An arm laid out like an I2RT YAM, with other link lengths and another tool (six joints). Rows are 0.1 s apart.
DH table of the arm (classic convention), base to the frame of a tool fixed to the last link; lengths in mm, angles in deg. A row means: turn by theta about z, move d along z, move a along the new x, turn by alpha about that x. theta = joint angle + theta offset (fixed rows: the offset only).
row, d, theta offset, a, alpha
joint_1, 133.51, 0, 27, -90
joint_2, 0, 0, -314.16, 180
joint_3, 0, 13.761, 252.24, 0
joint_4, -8.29, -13.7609, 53.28, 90
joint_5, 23.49, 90, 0, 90
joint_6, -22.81, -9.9, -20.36, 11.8
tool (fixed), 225.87, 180, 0, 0
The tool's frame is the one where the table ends.
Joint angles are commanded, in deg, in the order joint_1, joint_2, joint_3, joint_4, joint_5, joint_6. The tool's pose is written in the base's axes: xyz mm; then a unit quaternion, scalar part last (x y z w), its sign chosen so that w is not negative. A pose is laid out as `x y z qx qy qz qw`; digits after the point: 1 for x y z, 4 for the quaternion.
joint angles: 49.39, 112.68, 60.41, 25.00, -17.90, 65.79
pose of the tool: 342.2 466.3 168.8 -0.5929 -0.5682 -0.5533 0.1398
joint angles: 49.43, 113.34, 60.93, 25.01, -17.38, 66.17
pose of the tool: 345.4 467.5 166.0 -0.5970 -0.5655 -0.5522 0.1374
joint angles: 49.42, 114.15, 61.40, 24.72, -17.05, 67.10
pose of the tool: 348.3 467.9 160.0 -0.6060 -0.5618 -0.5461 0.1378
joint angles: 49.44, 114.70, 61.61, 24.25, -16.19, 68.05
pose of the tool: 351.3 466.2 153.6 -0.6171 -0.5571 -0.5393 0.1341
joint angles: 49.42, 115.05, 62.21, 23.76, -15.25, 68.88
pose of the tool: 355.9 465.3 152.0 -0.6256 -0.5507 -0.5372 0.1296
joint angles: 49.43, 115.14, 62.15, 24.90, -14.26, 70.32
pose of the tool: 360.5 464.0 154.3 -0.6325 -0.5377 -0.5425 0.1285
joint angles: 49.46, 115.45, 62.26, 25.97, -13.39, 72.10
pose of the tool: 365.2 463.4 155.3 -0.6411 -0.5234 -0.5461 0.1297
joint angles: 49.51, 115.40, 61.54, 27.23, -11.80, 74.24
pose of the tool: 369.4 458.4 154.2 -0.6543 -0.5054 -0.5480 0.1270
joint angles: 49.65, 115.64, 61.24, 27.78, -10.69, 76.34
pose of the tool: 371.9 455.5 150.6 -0.6675 -0.4910 -0.5450 0.1273
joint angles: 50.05, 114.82, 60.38, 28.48, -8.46, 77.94
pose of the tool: 373.4 449.9 154.2 -0.6770 -0.4747 -0.5495 0.1200
